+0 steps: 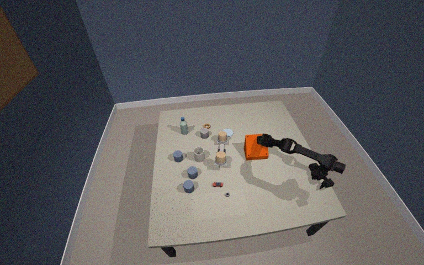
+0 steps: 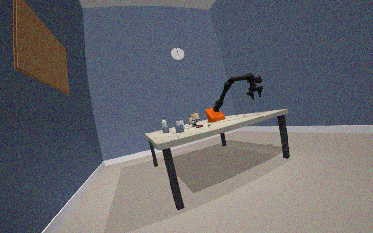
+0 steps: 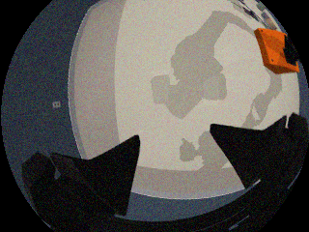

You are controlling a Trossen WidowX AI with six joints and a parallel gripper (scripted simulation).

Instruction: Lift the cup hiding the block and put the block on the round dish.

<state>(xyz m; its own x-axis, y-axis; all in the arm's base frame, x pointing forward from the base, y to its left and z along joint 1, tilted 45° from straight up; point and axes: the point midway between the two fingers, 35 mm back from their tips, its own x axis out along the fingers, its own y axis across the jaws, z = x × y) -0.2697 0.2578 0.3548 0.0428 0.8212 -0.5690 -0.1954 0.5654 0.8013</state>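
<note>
Right now my gripper tip is 56 cm short of the tan cup, 58 cm to the left of it and 10 cm above it. The rest, counted from my gripper tip: pale green block: 56 cm ahead, 56 cm to the right, 12 cm below; then small nut: 56 cm ahead, 6 cm to the right, 15 cm below; then red toy car: 62 cm ahead, 14 cm to the right, 15 cm below.
</note>
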